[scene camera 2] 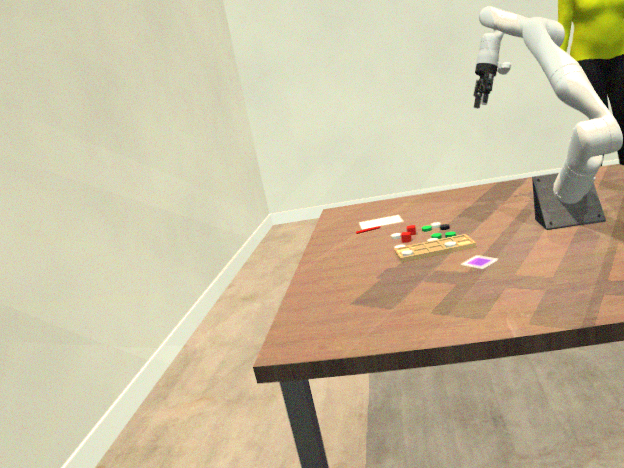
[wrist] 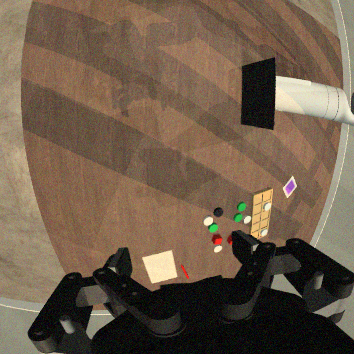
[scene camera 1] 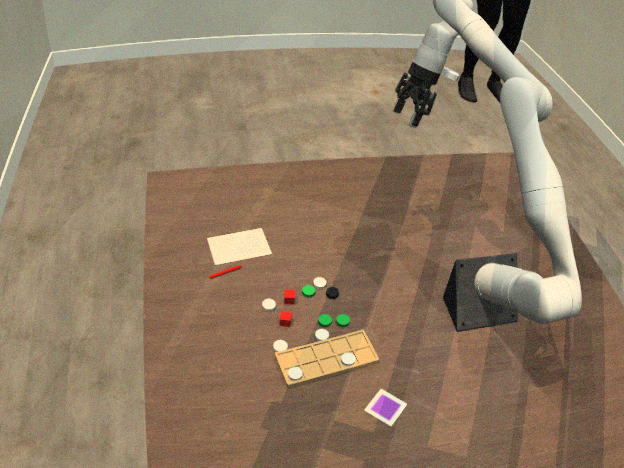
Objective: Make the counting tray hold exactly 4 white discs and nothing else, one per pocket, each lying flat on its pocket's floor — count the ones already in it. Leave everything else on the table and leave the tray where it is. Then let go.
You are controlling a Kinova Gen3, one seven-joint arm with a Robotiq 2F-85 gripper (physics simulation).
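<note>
The wooden counting tray (scene camera 1: pixel 324 348) (scene camera 2: pixel 418 249) (wrist: pixel 257 215) has two rows of pockets. One white disc (scene camera 1: pixel 294 373) (scene camera 2: pixel 406 252) (wrist: pixel 263 233) is in the near row's left end pocket in scene camera 1; another white disc (scene camera 1: pixel 348 358) (scene camera 2: pixel 450 244) (wrist: pixel 267 206) is further right in that row. Four loose discs lie outside: a white disc (scene camera 1: pixel 280 345) by the tray's left corner, a white disc (scene camera 1: pixel 322 334) at its back edge, a white disc (scene camera 1: pixel 268 304) and a white disc (scene camera 1: pixel 319 282) farther back. My gripper (scene camera 1: pixel 406 115) (scene camera 2: pixel 480 103) (wrist: pixel 181 250) is open and empty, high above and away from them.
Green discs (scene camera 1: pixel 308 290) (scene camera 1: pixel 325 319) (scene camera 1: pixel 343 319), a black disc (scene camera 1: pixel 332 292) and red cubes (scene camera 1: pixel 289 296) (scene camera 1: pixel 285 318) lie behind the tray. A paper sheet (scene camera 1: pixel 239 246) and red stick (scene camera 1: pixel 225 272) lie back left; a purple-centred card (scene camera 1: pixel 385 407) lies in front. A person (scene camera 2: pixel 594 30) stands behind the arm.
</note>
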